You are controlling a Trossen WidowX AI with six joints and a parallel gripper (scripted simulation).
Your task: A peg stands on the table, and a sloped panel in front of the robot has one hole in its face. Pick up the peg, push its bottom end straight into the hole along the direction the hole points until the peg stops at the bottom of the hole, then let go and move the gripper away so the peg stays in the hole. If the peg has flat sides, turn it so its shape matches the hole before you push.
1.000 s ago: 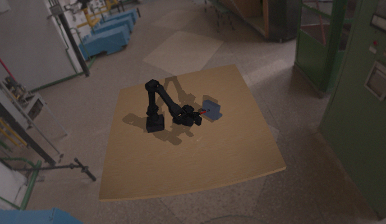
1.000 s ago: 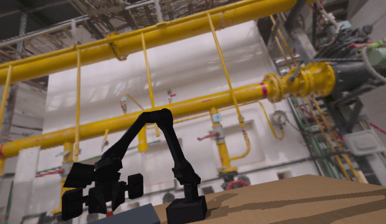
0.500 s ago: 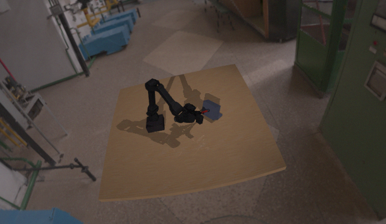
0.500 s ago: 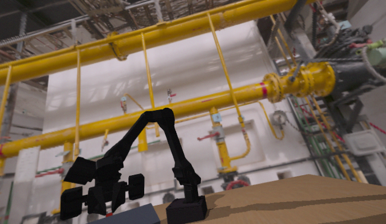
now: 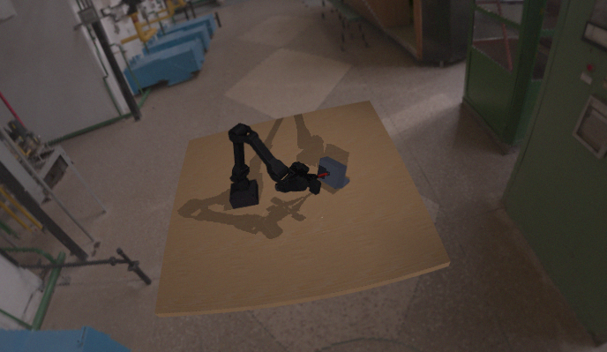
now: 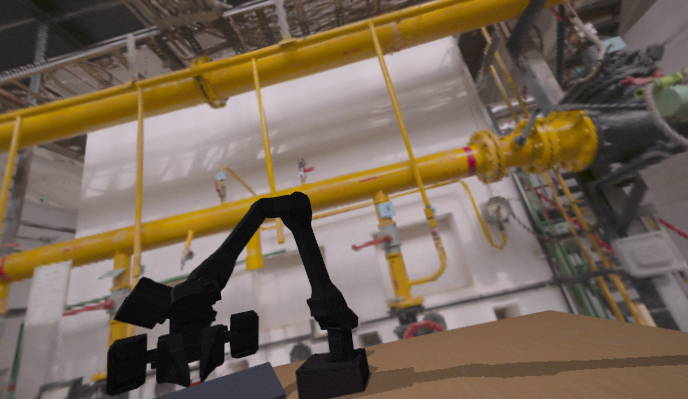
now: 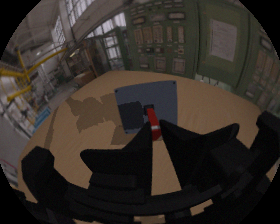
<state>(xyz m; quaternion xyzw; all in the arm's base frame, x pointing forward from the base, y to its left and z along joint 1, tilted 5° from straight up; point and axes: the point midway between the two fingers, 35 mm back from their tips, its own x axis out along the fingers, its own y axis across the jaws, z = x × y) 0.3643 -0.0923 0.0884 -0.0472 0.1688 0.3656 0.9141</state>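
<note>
The grey-blue sloped panel lies 7 cm to the left of my gripper tip, 7 cm ahead of it and 5 cm below it. Also, from my gripper tip: red peg 1 cm to the left, 1 cm below, 1 cm ahead.
</note>
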